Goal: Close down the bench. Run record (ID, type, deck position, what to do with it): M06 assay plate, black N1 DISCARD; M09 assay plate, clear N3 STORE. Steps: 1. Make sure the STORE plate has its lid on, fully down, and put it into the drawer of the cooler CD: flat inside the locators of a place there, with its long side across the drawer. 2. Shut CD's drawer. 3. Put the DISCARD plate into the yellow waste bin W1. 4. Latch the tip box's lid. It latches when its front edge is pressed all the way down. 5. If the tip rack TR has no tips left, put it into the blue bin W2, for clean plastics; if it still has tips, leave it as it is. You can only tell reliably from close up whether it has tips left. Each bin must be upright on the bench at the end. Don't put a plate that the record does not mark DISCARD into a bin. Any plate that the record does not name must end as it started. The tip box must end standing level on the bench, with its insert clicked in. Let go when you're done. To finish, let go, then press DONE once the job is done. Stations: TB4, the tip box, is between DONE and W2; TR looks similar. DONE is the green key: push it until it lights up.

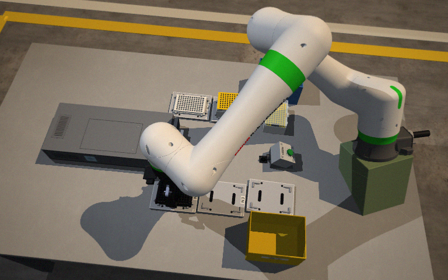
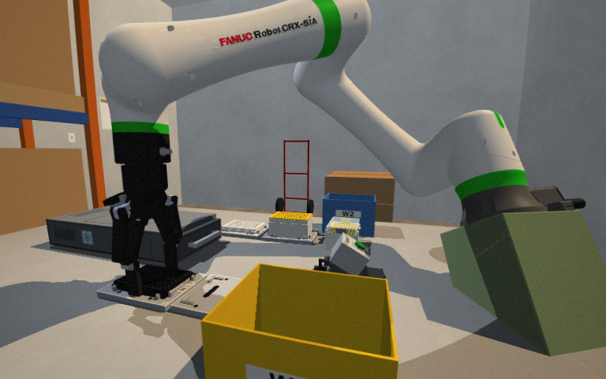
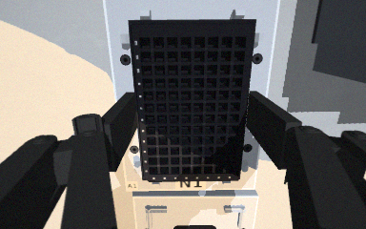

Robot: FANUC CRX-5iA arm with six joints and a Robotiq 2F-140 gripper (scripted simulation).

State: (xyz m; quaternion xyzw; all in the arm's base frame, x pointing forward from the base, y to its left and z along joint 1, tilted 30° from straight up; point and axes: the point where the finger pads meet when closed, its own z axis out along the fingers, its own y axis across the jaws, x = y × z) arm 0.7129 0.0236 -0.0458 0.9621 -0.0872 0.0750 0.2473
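The black assay plate lies 2 cm below my hand. The rest, counted from my hand: yellow bin W1: 32 cm behind, 20 cm to the left; cooler drawer: 12 cm ahead, 22 cm to the right; cooler CD: 17 cm ahead, 23 cm to the right.
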